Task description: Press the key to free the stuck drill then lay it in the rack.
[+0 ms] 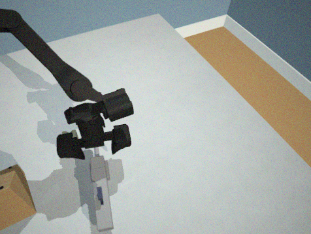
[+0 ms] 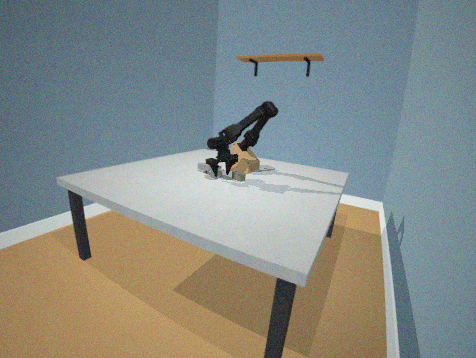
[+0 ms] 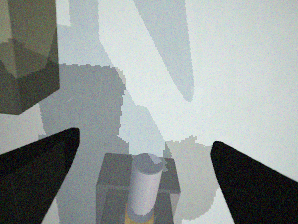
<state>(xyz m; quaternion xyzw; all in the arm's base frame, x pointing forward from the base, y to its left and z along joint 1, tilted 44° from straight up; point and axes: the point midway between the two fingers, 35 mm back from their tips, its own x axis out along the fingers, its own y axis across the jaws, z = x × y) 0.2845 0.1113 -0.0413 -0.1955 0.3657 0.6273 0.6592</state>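
The drill lies 50 mm to the right of my gripper tip, 30 mm above it and 10 mm behind it. Also, from my gripper tip: rack: 70 mm to the left, 60 mm behind; grey block: 110 mm to the right, 30 mm behind, 20 mm above; dark blue key: 130 mm to the right, 40 mm behind, 30 mm above.
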